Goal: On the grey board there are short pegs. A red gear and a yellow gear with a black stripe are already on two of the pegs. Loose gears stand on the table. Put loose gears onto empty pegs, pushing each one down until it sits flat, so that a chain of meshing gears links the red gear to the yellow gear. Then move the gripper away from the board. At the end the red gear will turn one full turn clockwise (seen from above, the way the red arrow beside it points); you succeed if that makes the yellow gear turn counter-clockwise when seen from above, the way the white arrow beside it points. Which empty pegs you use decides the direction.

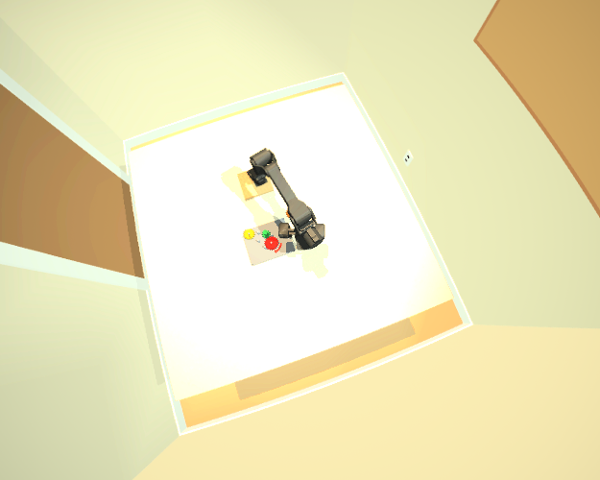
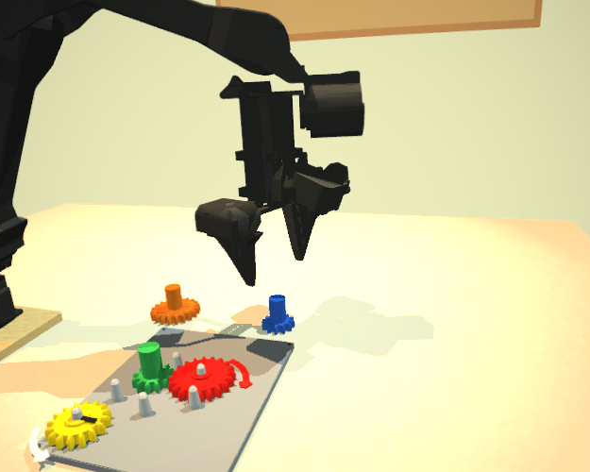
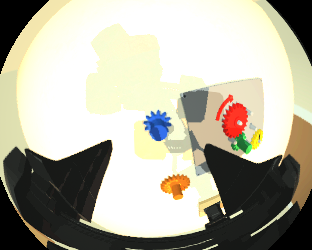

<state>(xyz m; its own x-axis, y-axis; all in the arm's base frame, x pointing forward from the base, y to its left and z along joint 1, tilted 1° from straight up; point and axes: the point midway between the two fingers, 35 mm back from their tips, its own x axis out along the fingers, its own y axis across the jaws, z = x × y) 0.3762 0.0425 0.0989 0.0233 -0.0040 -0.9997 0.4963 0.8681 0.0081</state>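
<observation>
My gripper tip is 6 cm above the blue gear. Round my gripper tip: red gear: 6 cm behind, 13 cm to the right, 6 cm below; orange gear: 15 cm behind, 2 cm to the left, 6 cm below; red arrow: 2 cm behind, 11 cm to the right, 7 cm below.
</observation>
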